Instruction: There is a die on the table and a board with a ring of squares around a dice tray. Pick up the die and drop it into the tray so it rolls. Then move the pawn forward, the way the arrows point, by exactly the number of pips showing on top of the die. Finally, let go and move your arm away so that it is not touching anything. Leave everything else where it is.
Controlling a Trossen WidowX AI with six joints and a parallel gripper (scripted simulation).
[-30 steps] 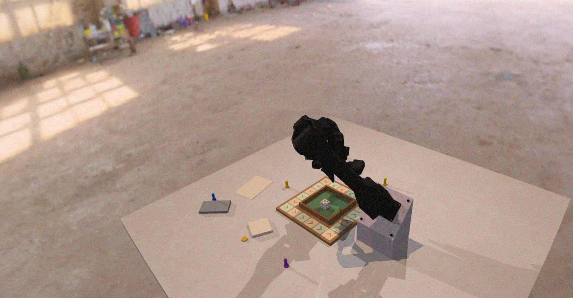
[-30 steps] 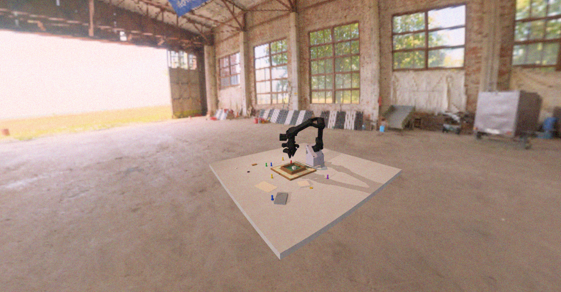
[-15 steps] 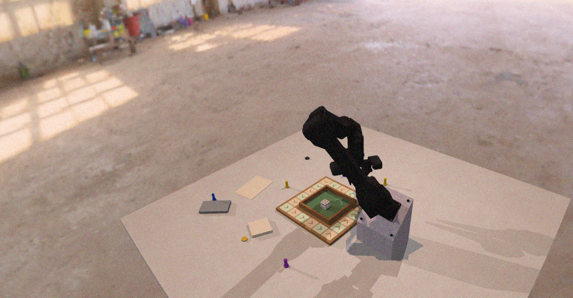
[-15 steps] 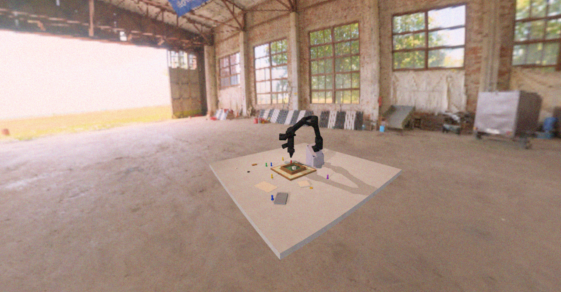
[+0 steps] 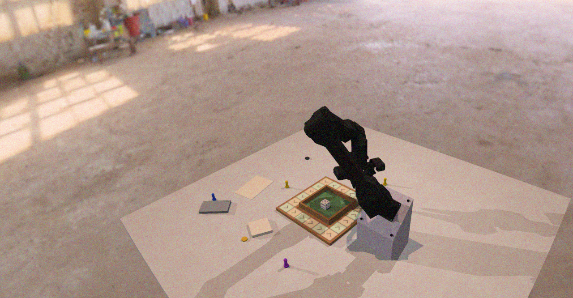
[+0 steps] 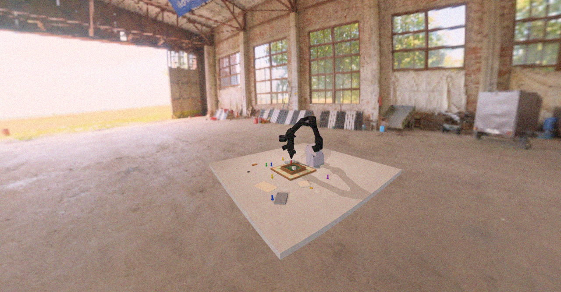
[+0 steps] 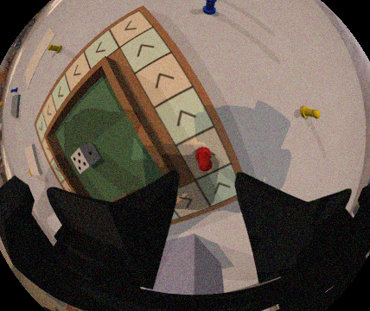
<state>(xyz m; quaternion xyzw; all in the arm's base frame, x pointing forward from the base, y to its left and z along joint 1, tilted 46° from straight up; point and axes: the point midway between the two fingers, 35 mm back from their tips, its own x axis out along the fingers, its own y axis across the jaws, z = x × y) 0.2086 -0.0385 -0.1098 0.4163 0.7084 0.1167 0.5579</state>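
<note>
Right now the red pawn is 4 cm below my gripper tip. Round my gripper tip: green dice tray 6 cm ahead, 11 cm to the left, 6 cm below; then white die 6 cm ahead, 13 cm to the left, 4 cm below; then green pawn 20 cm ahead, 11 cm to the right, 5 cm below.
</note>
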